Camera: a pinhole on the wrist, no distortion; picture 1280 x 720 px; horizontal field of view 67.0 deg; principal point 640.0 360.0 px. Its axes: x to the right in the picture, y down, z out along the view. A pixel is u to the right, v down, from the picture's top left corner.
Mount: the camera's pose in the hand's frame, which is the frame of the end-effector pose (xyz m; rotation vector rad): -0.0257 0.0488 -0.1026 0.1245 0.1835 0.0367
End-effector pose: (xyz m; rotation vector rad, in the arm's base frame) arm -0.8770 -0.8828 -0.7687 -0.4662 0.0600 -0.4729
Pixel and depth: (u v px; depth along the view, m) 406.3 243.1 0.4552
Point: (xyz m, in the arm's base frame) -0.8908 -0.7642 -0.4253
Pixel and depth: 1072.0 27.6 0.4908
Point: -0.6437 -1.0108 -0.3980
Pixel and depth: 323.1 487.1 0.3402
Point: -0.8814 -0.7057 -0.5655
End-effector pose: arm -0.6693 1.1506 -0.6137 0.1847 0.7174 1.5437
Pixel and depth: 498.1 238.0 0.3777
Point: -0.4872 1.2264 -0.4237
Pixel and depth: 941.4 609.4 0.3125
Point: -0.6634 1.3380 -0.4470
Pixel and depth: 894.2 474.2 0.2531
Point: -0.6517 1.2786 -0.5051
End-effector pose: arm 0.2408 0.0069 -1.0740 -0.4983 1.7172 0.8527
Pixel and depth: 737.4 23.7 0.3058
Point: 0.3991 0.0856 -1.1856
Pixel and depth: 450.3 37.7 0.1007
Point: 0.2438 0.0024 -1.0482
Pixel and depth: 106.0 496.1 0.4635
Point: 0.5288 0.3232 -0.9340
